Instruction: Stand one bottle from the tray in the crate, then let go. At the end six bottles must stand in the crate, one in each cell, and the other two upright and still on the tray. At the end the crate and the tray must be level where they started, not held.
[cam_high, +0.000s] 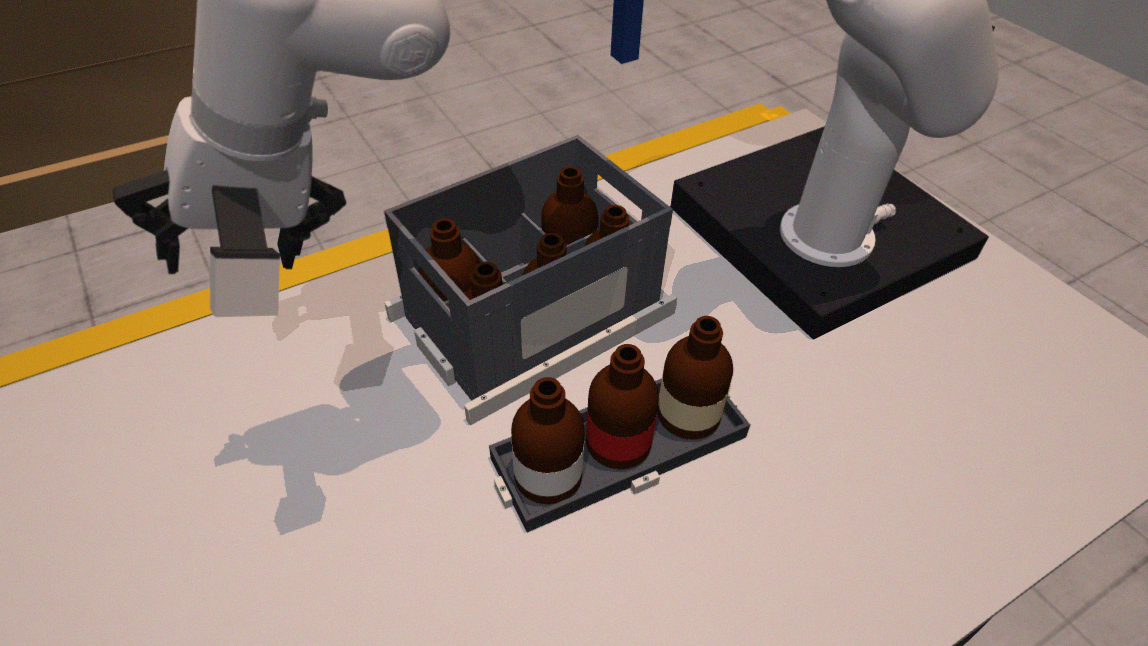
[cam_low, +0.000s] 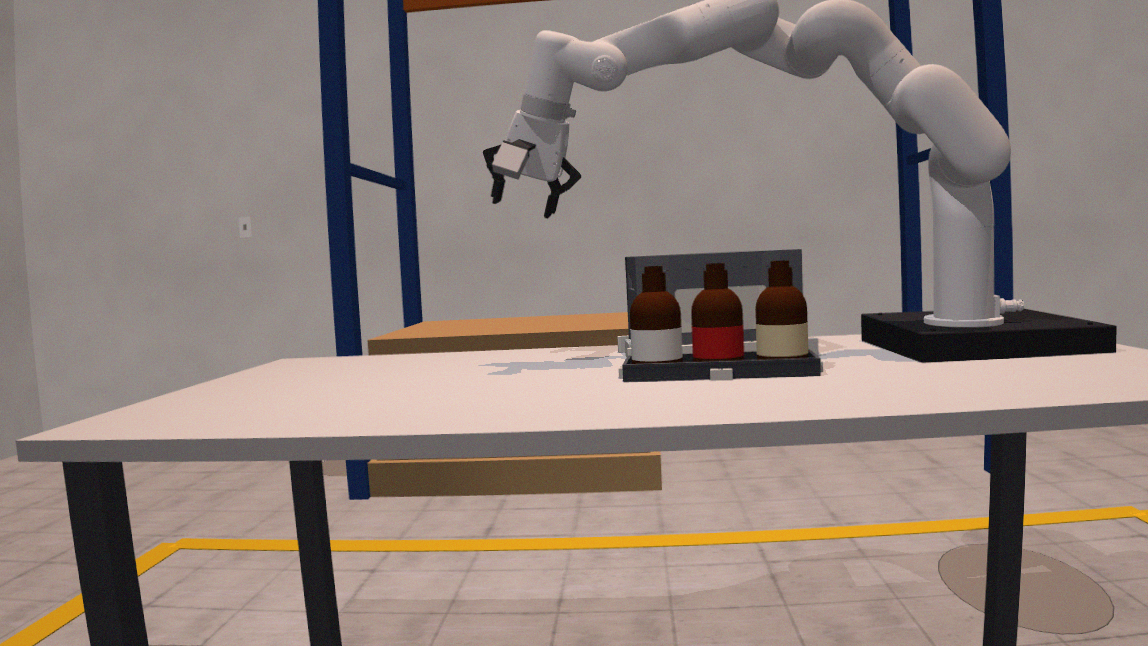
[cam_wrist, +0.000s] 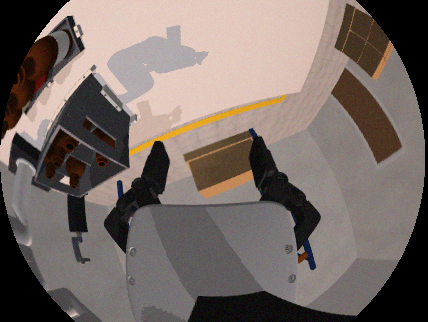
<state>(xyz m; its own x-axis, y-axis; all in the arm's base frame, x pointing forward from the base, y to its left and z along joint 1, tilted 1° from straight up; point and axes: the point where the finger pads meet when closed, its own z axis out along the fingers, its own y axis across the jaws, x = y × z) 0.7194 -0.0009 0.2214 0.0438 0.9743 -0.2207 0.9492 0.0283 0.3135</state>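
Right now the dark tray is 320 mm behind my hand, 260 mm below it and 160 mm to the left of it. Round my hand: dark grey crate (310 mm behind, 190 mm below, 70 mm to the right).
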